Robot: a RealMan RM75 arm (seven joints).
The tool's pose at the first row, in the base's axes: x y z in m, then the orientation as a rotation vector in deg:
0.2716 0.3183 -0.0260 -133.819 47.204 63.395
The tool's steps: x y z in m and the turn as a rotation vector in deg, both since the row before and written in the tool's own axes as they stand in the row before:
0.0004 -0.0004 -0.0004 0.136 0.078 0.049
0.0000 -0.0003 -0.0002 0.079 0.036 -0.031
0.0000 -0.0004 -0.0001 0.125 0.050 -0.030
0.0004 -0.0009 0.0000 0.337 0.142 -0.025
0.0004 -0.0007 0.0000 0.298 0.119 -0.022
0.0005 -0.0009 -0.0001 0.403 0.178 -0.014
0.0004 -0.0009 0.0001 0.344 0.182 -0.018
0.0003 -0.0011 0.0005 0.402 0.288 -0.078
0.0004 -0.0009 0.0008 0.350 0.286 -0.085
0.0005 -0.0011 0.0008 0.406 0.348 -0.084
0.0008 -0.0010 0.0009 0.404 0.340 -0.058
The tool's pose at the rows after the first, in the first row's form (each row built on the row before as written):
0.2723 0.3182 -0.0260 -133.757 47.344 63.241
0.2726 0.3183 -0.0258 -133.724 47.347 63.137
0.2729 0.3185 -0.0257 -133.663 47.373 62.988
0.2737 0.3190 -0.0259 -133.495 47.516 62.603
0.2744 0.3194 -0.0261 -133.341 47.640 62.270
0.2753 0.3198 -0.0263 -133.142 47.832 61.808
0.2761 0.3204 -0.0266 -132.994 47.999 61.379
0.2767 0.3214 -0.0270 -132.884 48.150 60.773
0.2771 0.3224 -0.0277 -132.815 48.273 60.201
0.2777 0.3235 -0.0284 -132.742 48.438 59.527
0.2784 0.3245 -0.0294 -132.657 48.631 58.874

